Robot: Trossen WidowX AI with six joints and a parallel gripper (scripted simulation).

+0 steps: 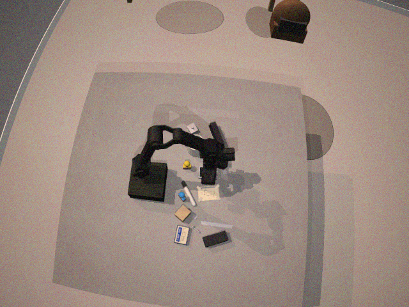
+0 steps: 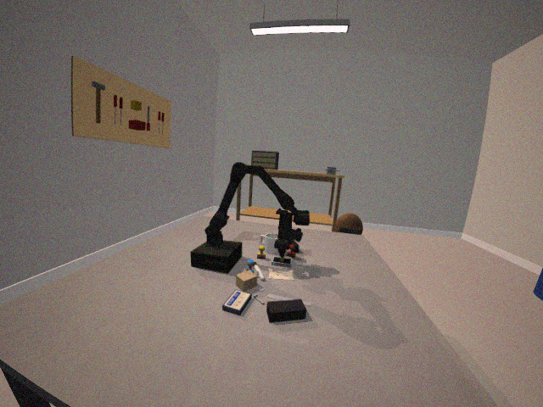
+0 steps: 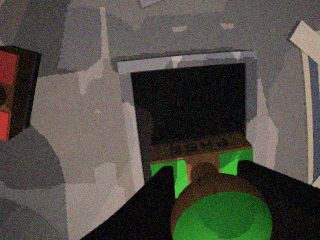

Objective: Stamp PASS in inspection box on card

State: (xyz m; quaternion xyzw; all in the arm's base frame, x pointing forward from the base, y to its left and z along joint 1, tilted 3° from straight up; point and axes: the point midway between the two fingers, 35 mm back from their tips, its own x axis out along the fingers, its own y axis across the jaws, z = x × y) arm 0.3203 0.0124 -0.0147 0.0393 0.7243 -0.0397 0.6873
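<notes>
Right now my gripper tip is 3 cm above the dark ink pad. Also, from my gripper tip: inspection card: 10 cm to the right, 4 cm below; marker: 11 cm behind, 8 cm to the right, 3 cm below; red stamp: 5 cm ahead, 8 cm to the left, 2 cm below.
</notes>
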